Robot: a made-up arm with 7 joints. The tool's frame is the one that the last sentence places. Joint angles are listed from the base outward.
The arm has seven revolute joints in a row. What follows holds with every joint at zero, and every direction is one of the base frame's. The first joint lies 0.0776 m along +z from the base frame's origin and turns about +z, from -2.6 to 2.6 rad. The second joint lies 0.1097 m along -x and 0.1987 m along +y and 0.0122 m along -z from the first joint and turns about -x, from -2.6 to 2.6 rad. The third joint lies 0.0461 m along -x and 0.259 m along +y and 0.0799 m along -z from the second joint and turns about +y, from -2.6 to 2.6 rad. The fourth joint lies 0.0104 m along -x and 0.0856 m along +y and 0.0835 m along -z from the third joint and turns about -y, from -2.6 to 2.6 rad. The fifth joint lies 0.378 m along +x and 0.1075 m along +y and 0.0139 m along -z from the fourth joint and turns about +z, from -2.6 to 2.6 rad. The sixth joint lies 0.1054 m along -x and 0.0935 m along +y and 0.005 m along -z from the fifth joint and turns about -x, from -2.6 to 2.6 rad. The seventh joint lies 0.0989 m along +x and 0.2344 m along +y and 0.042 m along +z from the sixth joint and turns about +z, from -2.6 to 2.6 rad. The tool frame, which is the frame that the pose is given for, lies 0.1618 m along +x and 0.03 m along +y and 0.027 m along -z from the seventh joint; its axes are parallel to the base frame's.
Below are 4 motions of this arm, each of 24 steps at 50 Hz.
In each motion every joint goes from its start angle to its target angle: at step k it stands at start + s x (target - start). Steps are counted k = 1, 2, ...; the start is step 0. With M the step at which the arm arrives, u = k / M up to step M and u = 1 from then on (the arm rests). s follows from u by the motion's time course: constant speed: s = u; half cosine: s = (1 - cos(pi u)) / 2; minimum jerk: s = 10 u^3 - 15 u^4 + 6 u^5.
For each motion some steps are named. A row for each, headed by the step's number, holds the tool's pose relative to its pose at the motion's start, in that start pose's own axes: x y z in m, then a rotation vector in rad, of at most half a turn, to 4 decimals.
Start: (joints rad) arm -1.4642 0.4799 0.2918 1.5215 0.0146 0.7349 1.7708
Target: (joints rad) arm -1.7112 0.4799 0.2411 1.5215 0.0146 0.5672 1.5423
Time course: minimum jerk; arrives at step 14
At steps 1, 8, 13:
1: 0.0003 -0.0004 -0.0004 0.0003 0.0001 -0.0008
8: 0.0622 -0.0806 -0.0856 0.0631 0.0168 -0.1522
13: 0.0929 -0.1232 -0.1419 0.0970 0.0314 -0.2412

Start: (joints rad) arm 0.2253 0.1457 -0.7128 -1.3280 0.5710 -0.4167 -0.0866
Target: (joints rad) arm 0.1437 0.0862 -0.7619 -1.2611 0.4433 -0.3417 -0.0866
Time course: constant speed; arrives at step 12
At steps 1, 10, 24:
1: 0.0051 0.0019 0.0093 -0.0028 -0.0163 -0.0075
10: 0.0482 0.0137 0.0982 -0.0244 -0.1612 -0.0832
24: 0.0571 0.0151 0.1193 -0.0282 -0.1929 -0.1019

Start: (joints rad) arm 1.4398 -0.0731 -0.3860 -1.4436 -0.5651 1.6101 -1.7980
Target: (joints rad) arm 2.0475 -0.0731 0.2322 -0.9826 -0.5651 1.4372 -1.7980
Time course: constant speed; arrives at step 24
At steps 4, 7, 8, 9, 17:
4: -0.0792 -0.0535 -0.0237 0.0611 -0.0516 -0.0203
7: -0.1386 -0.0902 -0.0486 0.1060 -0.0912 -0.0351
8: -0.1583 -0.1017 -0.0582 0.1207 -0.1046 -0.0400
9: -0.1780 -0.1128 -0.0685 0.1354 -0.1181 -0.0448
17: -0.3300 -0.1865 -0.1724 0.2489 -0.2289 -0.0828

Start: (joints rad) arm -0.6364 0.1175 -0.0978 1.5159 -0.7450 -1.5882 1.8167
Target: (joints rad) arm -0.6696 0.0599 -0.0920 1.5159 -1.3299 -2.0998 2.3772
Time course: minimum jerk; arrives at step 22
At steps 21, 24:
21: -0.1173 0.1022 0.0352 -0.7841 -0.0975 0.7312
24: -0.1174 0.1023 0.0352 -0.7848 -0.0974 0.7320

